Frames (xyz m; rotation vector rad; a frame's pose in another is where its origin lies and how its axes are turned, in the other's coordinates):
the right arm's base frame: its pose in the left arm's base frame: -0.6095 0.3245 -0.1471 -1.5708 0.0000 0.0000
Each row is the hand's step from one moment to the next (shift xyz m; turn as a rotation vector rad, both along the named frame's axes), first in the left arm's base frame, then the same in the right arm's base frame.
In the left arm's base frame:
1: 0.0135 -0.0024 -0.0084 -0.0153 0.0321 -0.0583
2: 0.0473 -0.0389 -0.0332 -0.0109 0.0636 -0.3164
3: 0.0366 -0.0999 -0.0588 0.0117 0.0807 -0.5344
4: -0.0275 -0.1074 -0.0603 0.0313 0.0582 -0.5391
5: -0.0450 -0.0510 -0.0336 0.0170 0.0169 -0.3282
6: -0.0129 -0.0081 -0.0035 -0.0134 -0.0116 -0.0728
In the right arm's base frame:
1: 0.0135 0.0084 -0.0024 -0.0153 0.0583 0.0321
2: 0.0473 0.0332 -0.0389 -0.0109 0.3164 0.0636
3: 0.0366 0.0588 -0.0999 0.0117 0.5344 0.0807
4: -0.0275 0.0603 -0.1074 0.0313 0.5391 0.0582
5: -0.0450 0.0336 -0.0510 0.0170 0.3282 0.0169
6: -0.0129 0.0035 -0.0081 -0.0134 0.0728 -0.0116

